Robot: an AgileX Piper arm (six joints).
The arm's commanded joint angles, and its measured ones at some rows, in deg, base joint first. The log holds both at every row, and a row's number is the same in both.
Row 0, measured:
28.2, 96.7, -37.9, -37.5, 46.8, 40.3
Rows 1 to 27, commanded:
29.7, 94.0, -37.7, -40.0, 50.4, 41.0
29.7, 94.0, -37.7, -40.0, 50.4, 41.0
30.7, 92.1, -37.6, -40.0, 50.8, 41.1
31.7, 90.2, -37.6, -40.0, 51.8, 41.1
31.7, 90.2, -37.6, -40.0, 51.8, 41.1
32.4, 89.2, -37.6, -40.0, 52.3, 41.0
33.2, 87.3, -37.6, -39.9, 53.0, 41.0
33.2, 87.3, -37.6, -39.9, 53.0, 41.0
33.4, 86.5, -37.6, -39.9, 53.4, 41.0
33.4, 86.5, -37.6, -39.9, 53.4, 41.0
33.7, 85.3, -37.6, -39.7, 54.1, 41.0
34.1, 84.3, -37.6, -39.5, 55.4, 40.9
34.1, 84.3, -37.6, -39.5, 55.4, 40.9
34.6, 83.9, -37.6, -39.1, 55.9, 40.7
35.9, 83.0, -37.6, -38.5, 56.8, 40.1
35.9, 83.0, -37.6, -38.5, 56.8, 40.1
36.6, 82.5, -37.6, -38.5, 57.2, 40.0
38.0, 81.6, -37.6, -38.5, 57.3, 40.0
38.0, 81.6, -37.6, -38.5, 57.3, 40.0
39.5, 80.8, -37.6, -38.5, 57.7, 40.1
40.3, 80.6, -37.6, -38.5, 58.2, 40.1
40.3, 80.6, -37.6, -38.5, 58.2, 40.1
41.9, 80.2, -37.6, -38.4, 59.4, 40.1
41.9, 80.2, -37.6, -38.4, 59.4, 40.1
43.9, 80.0, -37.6, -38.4, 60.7, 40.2
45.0, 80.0, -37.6, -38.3, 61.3, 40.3
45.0, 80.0, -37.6, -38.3, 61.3, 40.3
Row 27, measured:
42.9, 80.7, -37.9, -35.8, 57.1, 40.2
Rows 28 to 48, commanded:
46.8, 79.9, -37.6, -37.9, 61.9, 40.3
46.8, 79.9, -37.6, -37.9, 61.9, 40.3
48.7, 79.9, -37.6, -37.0, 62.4, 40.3
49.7, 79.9, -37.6, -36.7, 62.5, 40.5
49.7, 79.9, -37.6, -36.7, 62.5, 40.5
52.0, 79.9, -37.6, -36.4, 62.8, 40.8
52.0, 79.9, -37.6, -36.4, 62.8, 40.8
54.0, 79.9, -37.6, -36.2, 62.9, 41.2
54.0, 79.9, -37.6, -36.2, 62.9, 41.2
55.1, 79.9, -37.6, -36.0, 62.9, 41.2
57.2, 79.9, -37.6, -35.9, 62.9, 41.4
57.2, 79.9, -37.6, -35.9, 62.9, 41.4
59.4, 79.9, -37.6, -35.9, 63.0, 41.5
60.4, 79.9, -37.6, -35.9, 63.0, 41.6
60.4, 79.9, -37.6, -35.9, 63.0, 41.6
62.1, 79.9, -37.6, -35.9, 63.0, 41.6
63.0, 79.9, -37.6, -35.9, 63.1, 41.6
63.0, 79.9, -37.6, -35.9, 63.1, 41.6
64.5, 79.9, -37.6, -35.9, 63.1, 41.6
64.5, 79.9, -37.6, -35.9, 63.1, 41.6
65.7, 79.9, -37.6, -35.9, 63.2, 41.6
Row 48, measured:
64.1, 80.3, -37.9, -32.9, 60.2, 40.7
